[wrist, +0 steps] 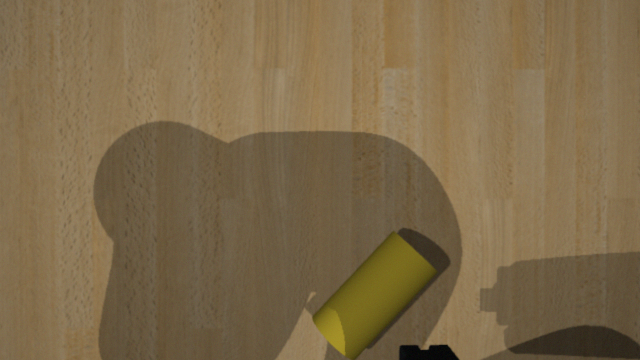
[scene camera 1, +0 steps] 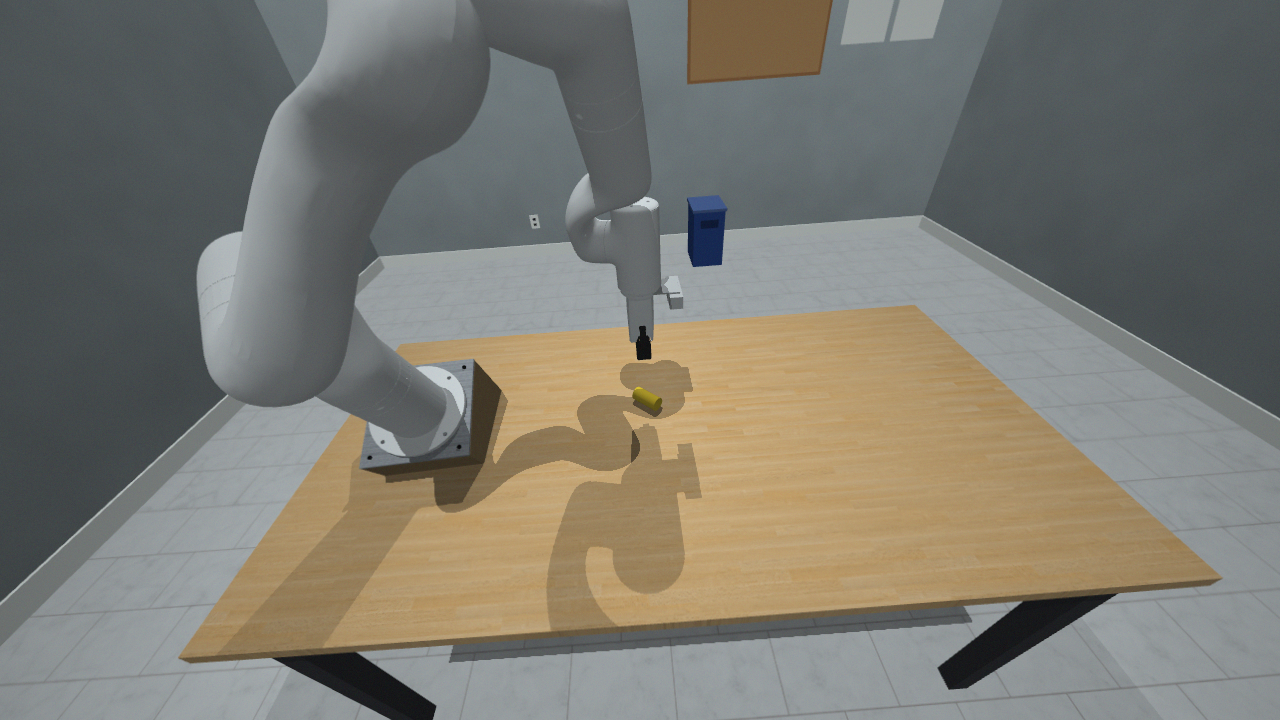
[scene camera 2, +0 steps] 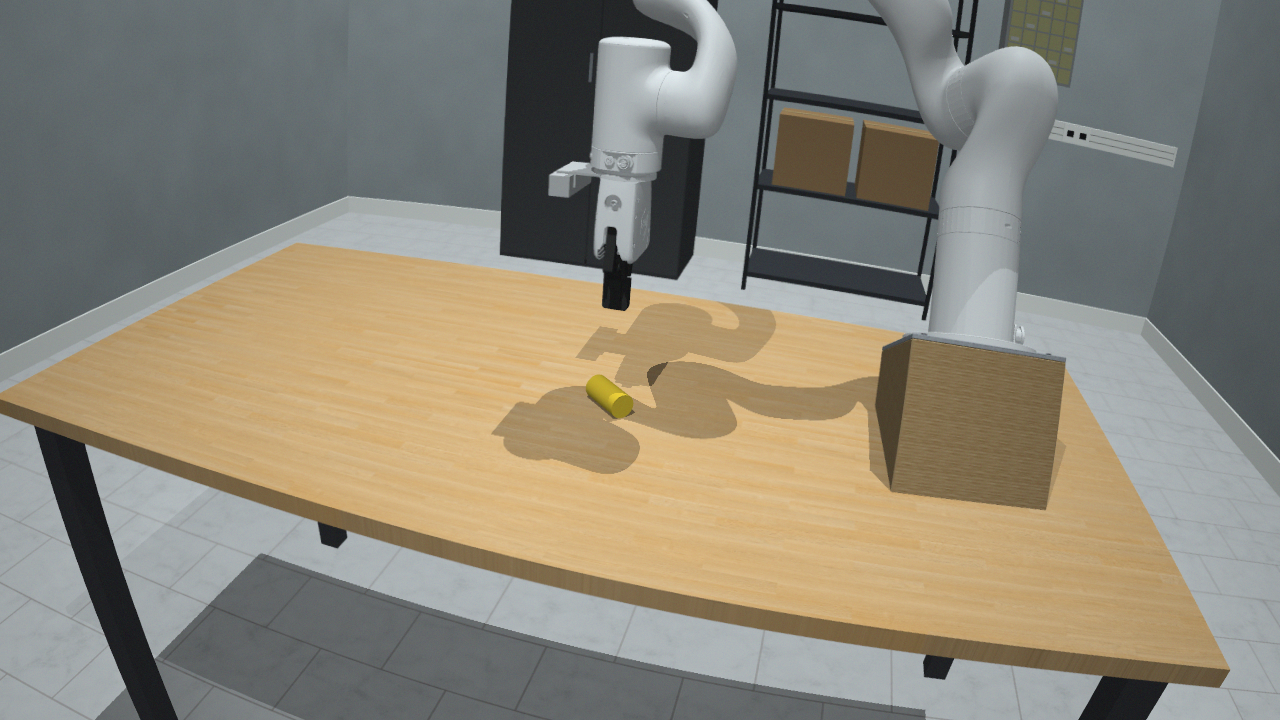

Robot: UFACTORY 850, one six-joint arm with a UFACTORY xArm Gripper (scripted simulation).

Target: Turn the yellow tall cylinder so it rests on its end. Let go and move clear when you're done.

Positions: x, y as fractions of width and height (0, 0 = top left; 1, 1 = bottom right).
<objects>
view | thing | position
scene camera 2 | my gripper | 0.48, 0.43
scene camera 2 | yellow tall cylinder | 0.48, 0.56
</objects>
